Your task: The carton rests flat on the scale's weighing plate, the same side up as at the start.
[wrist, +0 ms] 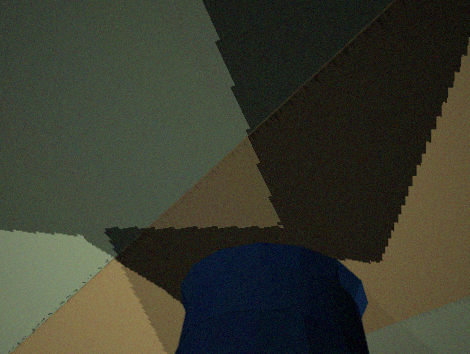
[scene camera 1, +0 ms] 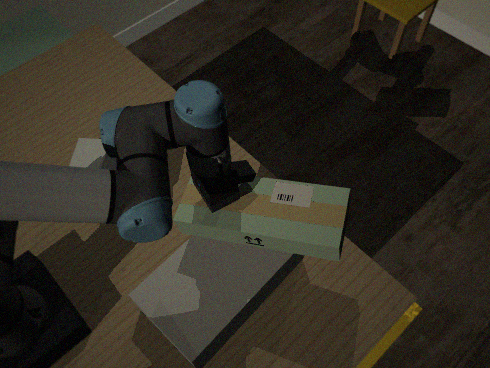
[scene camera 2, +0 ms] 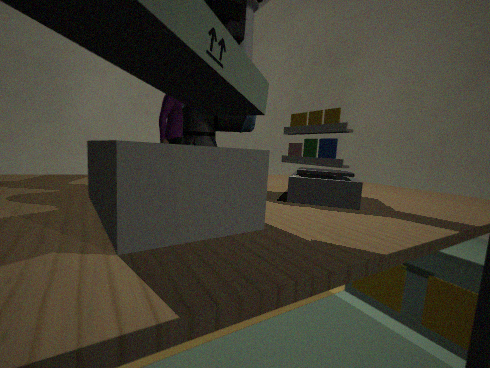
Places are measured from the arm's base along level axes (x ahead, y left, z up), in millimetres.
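Pixels of known places: hand, its tool point: [wrist: 261, 266]; arm's base, origin of its link: [scene camera 1: 12, 321].
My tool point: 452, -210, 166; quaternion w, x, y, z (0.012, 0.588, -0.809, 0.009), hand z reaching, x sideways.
Ahead of a thing's pixels: the offset from my tool point to its middle, as dx, dy, dz. Level surfaces: height alone.
The pale green carton {+45, -81, -3} [scene camera 1: 295, 235] [scene camera 2: 250, 75] [wrist: 110, 125] has tan tape and a barcode label on top. The arrows on its side point up. My suction gripper [scene camera 1: 215, 202] [wrist: 272, 255] is on its taped top face, off centre, with the suction on; the contact itself is hidden. The carton hangs in the air, apart from the grey block below it. The scale {-35, +378, -202} [scene camera 1: 85, 152] [scene camera 2: 325, 194] stands apart from the carton, largely hidden behind my arm in scene camera 1. Its dark weighing plate {-10, +346, -167} [scene camera 2: 325, 174] shows in scene camera 2, with no carton on it.
A large grey block {-70, -59, -183} [scene camera 1: 220, 290] [scene camera 2: 195, 195] stands on the wooden table {dz -242} [scene camera 1: 75, 85] [scene camera 2: 140, 305], partly under the carton. A yellow strip [scene camera 1: 392, 335] marks the table edge. Wall shelves [scene camera 2: 317, 128] hold boxes, and a person in purple [scene camera 2: 172, 120] shows behind the block.
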